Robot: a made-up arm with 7 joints. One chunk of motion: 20 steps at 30 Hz.
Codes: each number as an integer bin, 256 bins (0 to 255) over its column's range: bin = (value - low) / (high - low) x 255, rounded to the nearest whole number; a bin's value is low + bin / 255 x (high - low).
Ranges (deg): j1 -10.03..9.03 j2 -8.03..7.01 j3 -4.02..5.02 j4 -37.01..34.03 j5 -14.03..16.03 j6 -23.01..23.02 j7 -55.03..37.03
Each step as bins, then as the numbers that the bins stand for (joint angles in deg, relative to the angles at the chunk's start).
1 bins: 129 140 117 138 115 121 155
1 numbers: -0.39 0.23 0.13 1.44 -0.47 -1.17 0.93
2 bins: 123 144 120 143 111 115 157
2 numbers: -0.84 0.46 0.23 2.83 -0.95 -2.25 1.65
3 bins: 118 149 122 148 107 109 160
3 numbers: -1.21 0.76 0.31 4.22 -1.42 -3.33 2.73
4 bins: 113 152 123 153 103 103 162
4 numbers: -1.58 0.94 0.34 5.61 -1.89 -4.42 3.46
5 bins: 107 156 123 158 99 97 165
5 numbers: -2.03 1.17 0.34 7.01 -2.36 -5.50 4.54
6 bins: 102 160 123 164 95 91 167
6 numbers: -2.41 1.41 0.34 8.68 -2.83 -6.58 5.26
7 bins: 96 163 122 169 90 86 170
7 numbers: -2.85 1.58 0.31 10.07 -3.42 -7.49 6.34
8 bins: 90 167 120 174 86 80 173
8 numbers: -3.30 1.82 0.23 11.46 -3.89 -8.57 7.43
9 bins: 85 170 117 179 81 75 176
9 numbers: -3.68 2.00 0.13 12.86 -4.48 -9.47 8.51
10 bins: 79 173 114 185 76 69 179
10 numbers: -4.13 2.17 0.02 14.53 -5.07 -10.55 9.59
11 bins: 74 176 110 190 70 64 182
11 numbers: -4.50 2.35 -0.12 15.92 -5.78 -11.46 10.68
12 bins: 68 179 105 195 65 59 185
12 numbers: -4.95 2.53 -0.30 17.31 -6.37 -12.36 11.76
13 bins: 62 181 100 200 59 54 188
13 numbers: -5.40 2.65 -0.47 18.71 -7.07 -13.26 12.84
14 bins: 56 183 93 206 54 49 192
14 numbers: -5.84 2.76 -0.72 20.38 -7.66 -14.17 14.29
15 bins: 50 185 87 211 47 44 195
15 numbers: -6.29 2.88 -0.94 21.77 -8.49 -15.07 15.37
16 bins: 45 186 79 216 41 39 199
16 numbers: -6.67 2.94 -1.22 23.17 -9.20 -15.97 16.81
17 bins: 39 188 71 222 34 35 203
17 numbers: -7.11 3.06 -1.50 24.84 -10.02 -16.69 18.26
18 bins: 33 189 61 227 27 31 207
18 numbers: -7.56 3.12 -1.86 26.23 -10.85 -17.41 19.70
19 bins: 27 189 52 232 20 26 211
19 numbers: -8.01 3.12 -2.18 27.62 -11.67 -18.32 21.15
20 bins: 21 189 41 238 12 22 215
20 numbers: -8.46 3.12 -2.57 29.29 -12.62 -19.04 22.59
